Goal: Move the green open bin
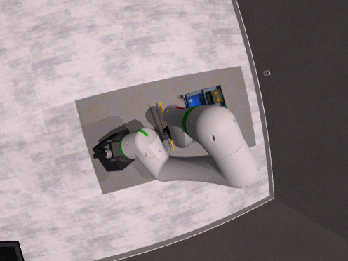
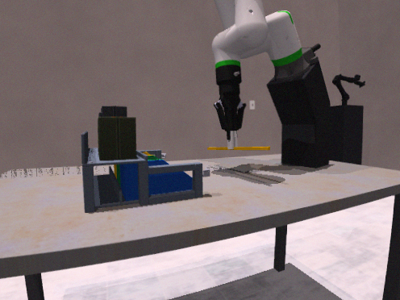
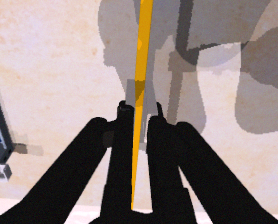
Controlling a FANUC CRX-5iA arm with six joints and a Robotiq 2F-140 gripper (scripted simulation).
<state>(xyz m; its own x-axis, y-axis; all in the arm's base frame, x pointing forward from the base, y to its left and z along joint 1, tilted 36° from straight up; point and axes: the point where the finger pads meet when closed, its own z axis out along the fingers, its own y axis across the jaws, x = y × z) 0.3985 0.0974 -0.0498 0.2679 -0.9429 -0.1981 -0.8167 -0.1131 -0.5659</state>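
Now: hand 3 cm above the thin yellow rod. Round my hand: green open bin: 30 cm ahead, 8 cm to the left, 8 cm below; then blue bin: 27 cm ahead, 19 cm to the left, 8 cm below; then yellow bin: 33 cm ahead, 8 cm below, 3 cm to the right.
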